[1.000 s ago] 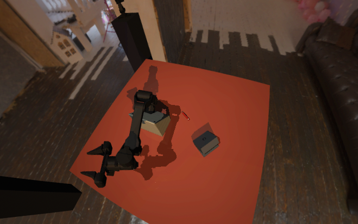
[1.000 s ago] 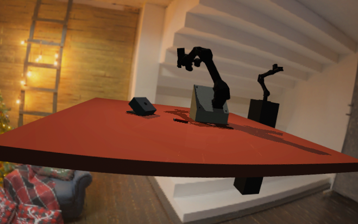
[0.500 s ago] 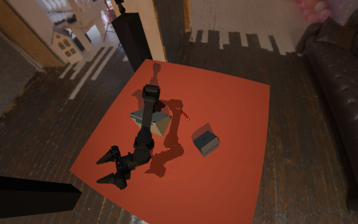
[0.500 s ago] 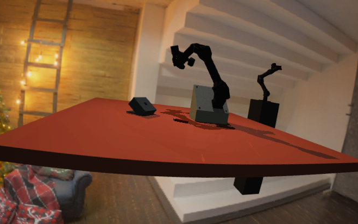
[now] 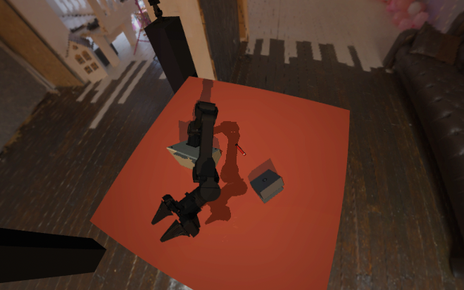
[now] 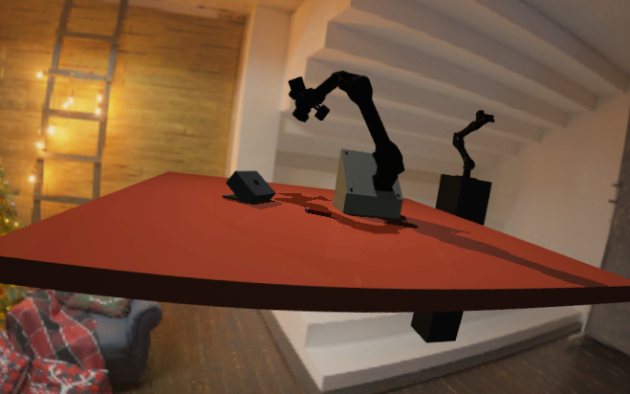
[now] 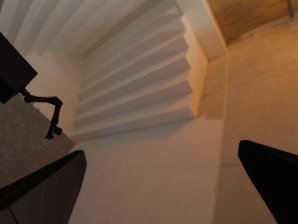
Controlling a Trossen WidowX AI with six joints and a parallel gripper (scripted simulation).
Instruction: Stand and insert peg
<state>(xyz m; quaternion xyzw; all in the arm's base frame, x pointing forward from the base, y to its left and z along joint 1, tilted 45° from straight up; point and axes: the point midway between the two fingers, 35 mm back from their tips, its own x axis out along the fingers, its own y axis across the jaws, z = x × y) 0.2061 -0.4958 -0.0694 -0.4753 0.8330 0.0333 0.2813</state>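
Right now my gripper tip is 5 cm short of the red peg, 52 cm to the right of it and 40 cm above it. The rest, counted from my gripper tip: dark sloped panel: 24 cm ahead, 38 cm to the left, 37 cm below.
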